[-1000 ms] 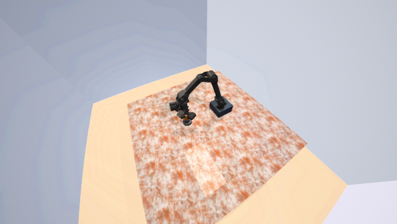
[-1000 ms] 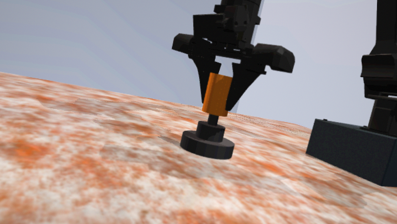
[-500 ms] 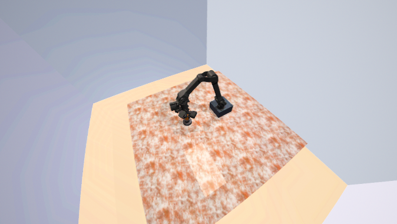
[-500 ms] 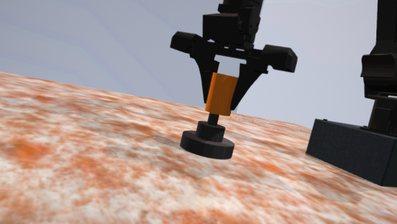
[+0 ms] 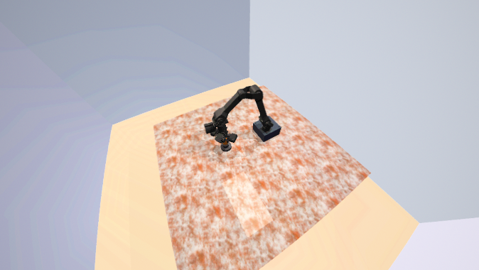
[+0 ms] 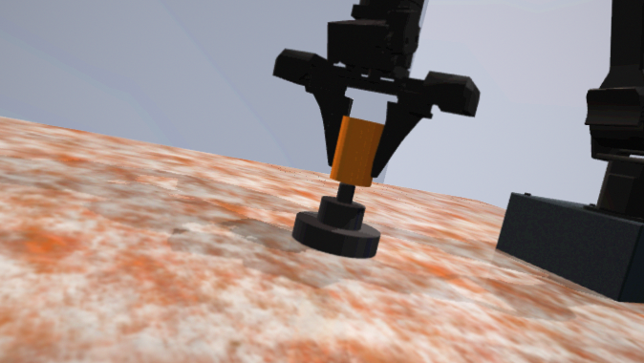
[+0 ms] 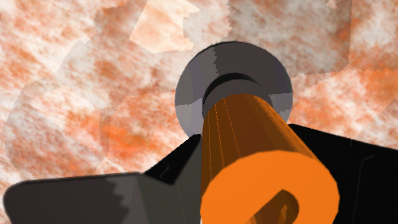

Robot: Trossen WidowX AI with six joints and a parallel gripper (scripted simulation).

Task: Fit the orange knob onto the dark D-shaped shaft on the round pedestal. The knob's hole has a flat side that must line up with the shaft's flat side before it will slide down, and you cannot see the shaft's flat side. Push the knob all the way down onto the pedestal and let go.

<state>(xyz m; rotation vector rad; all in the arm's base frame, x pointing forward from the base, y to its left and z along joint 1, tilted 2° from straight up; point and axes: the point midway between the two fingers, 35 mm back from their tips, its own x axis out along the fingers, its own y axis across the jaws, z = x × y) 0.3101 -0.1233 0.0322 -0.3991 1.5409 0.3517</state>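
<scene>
Right now the orange knob is 20 mm above my gripper tip. From my gripper tip the other things lie so: pedestal: 40 mm below.
</scene>
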